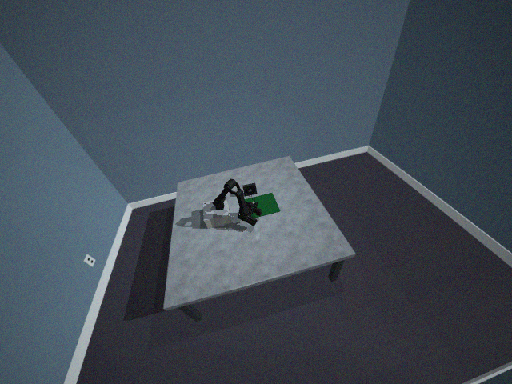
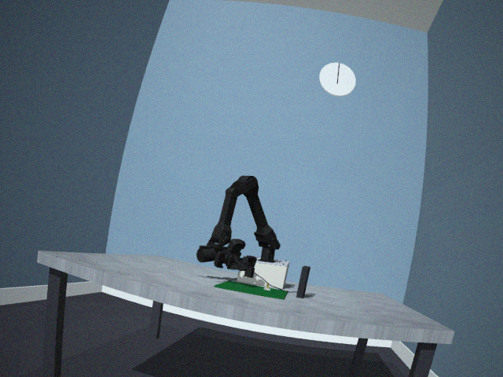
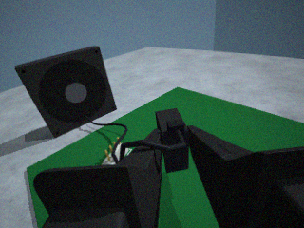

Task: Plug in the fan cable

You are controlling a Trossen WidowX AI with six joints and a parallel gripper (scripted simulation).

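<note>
My gripper tip is now 9 cm above the board, 4 cm to the right of it and 3 cm short of it. The rest, counted from my gripper tip: black fan plug (1 cm to the left, 1 cm below); then square black fan (20 cm to the left, 5 cm behind, 1 cm below).
</note>
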